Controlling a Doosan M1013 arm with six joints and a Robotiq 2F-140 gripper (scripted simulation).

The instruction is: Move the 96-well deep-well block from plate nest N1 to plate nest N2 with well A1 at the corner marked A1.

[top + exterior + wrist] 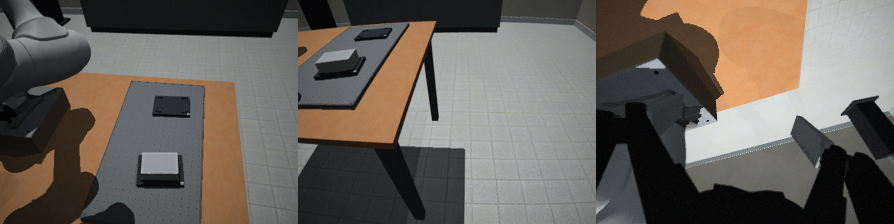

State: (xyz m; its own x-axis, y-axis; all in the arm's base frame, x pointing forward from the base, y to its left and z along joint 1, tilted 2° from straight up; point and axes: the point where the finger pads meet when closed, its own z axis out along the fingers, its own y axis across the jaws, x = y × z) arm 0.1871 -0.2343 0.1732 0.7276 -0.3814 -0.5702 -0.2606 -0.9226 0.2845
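My gripper is now 47 cm short of the deep-well block, 23 cm above it and 20 cm to the right of it. Round my hand: plate nest (47 cm ahead, 25 cm below, 20 cm to the left).
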